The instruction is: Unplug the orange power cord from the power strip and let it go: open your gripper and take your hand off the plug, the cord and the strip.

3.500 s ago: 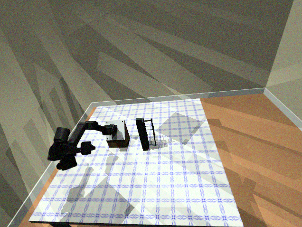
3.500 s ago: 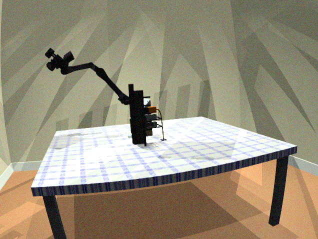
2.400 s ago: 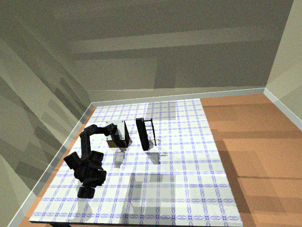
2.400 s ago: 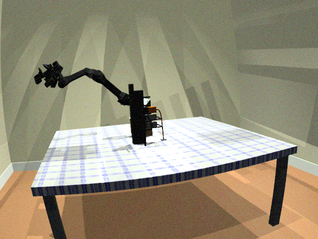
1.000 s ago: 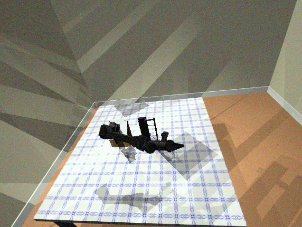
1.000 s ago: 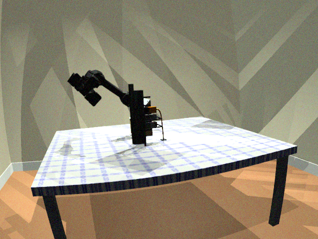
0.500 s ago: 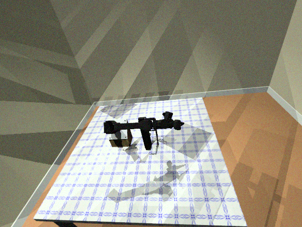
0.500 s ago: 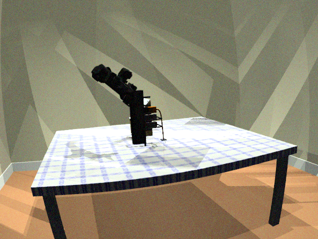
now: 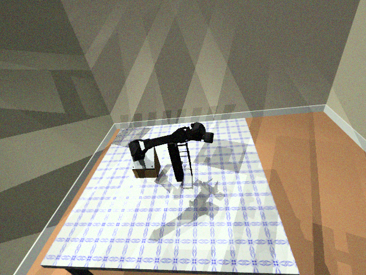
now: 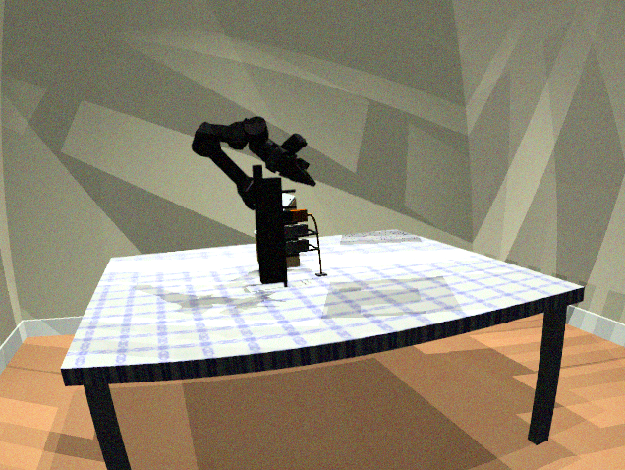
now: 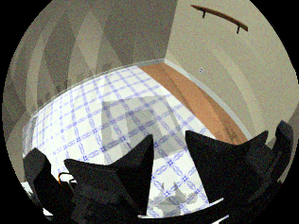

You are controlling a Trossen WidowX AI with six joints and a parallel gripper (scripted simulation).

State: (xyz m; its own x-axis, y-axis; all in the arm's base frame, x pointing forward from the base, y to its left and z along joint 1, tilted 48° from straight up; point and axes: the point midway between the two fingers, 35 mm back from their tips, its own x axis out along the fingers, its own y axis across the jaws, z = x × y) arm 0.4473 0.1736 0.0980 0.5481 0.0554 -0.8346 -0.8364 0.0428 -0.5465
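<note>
Now: gripper tip 220 mm past the orange plug, 30 mm to the left of it and 100 mm above it.
</note>
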